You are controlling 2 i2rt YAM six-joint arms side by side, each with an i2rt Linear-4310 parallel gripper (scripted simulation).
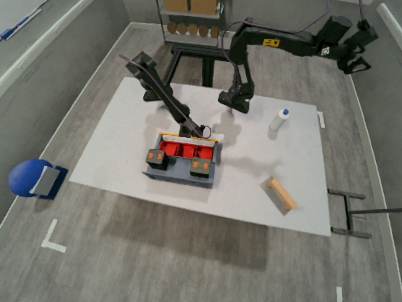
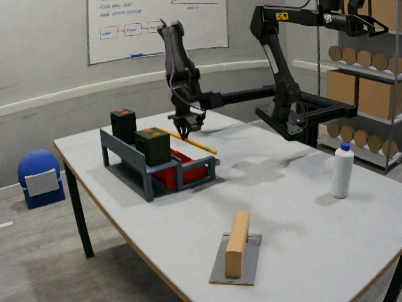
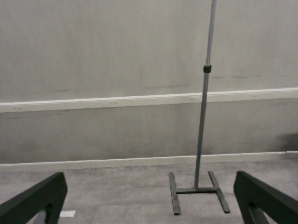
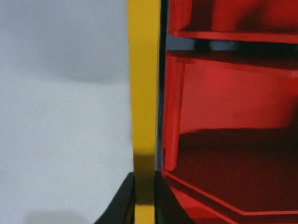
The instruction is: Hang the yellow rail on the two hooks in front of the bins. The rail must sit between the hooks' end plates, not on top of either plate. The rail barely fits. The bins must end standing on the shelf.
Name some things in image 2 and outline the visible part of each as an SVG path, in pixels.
A blue-grey shelf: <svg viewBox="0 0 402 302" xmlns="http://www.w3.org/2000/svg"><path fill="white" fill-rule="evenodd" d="M99 128L104 167L148 203L154 201L154 197L175 190L182 192L216 179L215 166L220 165L220 160L215 159L212 155L182 164L181 159L171 154L171 162L150 168L146 165L145 155L136 150L135 144L127 145ZM174 167L175 188L166 190L165 184L152 176L151 173ZM207 164L207 176L183 184L183 171ZM108 149L119 156L121 162L110 165Z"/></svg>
A green box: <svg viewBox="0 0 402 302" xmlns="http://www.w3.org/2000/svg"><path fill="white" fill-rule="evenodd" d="M156 127L134 132L135 148L145 155L146 165L150 168L172 161L170 133Z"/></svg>
